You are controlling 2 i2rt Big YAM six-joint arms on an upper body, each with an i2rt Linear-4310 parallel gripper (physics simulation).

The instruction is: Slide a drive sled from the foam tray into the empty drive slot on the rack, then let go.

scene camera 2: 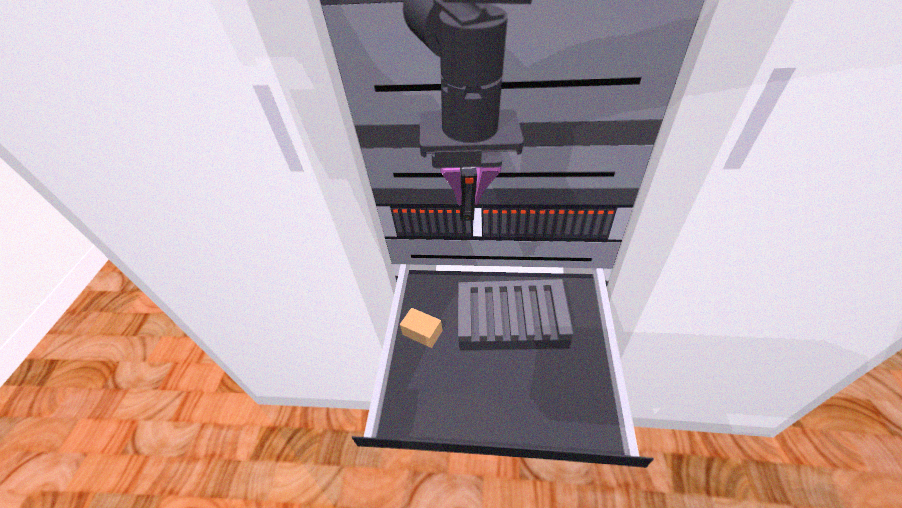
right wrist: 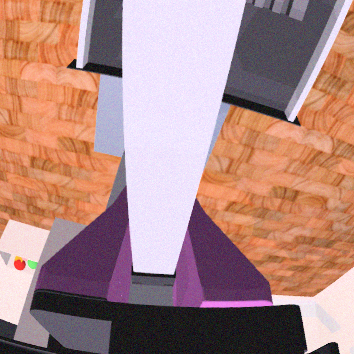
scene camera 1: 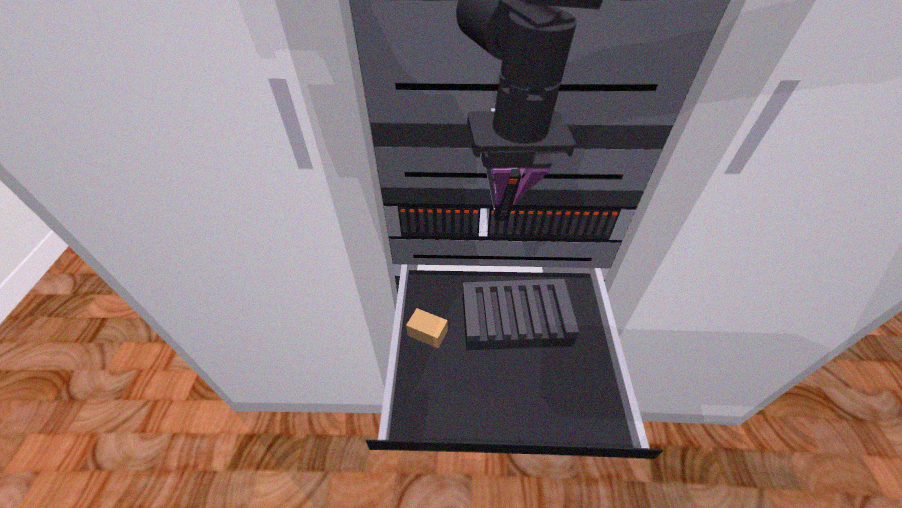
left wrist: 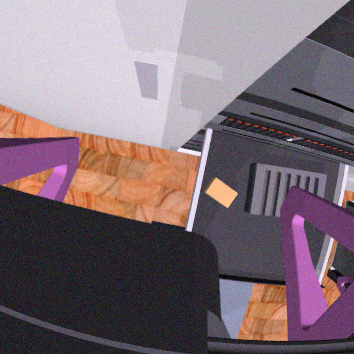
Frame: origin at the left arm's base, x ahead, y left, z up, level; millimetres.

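Seen in the pictures: left gripper, between the fingertips: (left wrist: 185, 174); right gripper, between the fingertips: (scene camera 2: 467, 201) (scene camera 1: 505, 201) (left wrist: 341, 279).
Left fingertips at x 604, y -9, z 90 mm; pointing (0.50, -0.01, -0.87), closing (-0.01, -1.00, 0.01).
Observation:
Offsets run from my left fingertips to a thing's top centre. "*": to the spot under its first point.
My right gripper (scene camera 1: 508, 199) (scene camera 2: 467, 198) (right wrist: 158, 182) is shut on a drive sled {268 mm right, 52 mm back, 143 mm down} (scene camera 1: 503, 212) (scene camera 2: 467, 212) (right wrist: 170, 125), which is dark with an orange latch and shows a long pale side in the right wrist view. It holds the sled in front of the rack's row of drives. The empty drive slot (scene camera 1: 483, 222) (scene camera 2: 477, 222) is a pale gap in that row, left of the sled in scene camera 1 and right of it in scene camera 2. The grey foam tray {341 mm right, 6 mm ahead, 581 mm down} (scene camera 1: 470, 315) (scene camera 2: 465, 315) has several grooves. My left gripper (left wrist: 185, 174) is open, away from the rack.
The foam tray lies in a pulled-out drawer {* 322 mm right, 149 mm back, 636 mm down} (scene camera 1: 511, 391) (scene camera 2: 498, 391) (left wrist: 240, 240) below the drives. A tan block {158 mm right, 29 mm back, 596 mm down} (scene camera 1: 426, 326) (scene camera 2: 421, 326) (left wrist: 221, 192) lies left of the tray. Pale cabinet panels (scene camera 1: 189, 220) (scene camera 1: 744, 252) flank the rack. Wooden floor surrounds the drawer's front.

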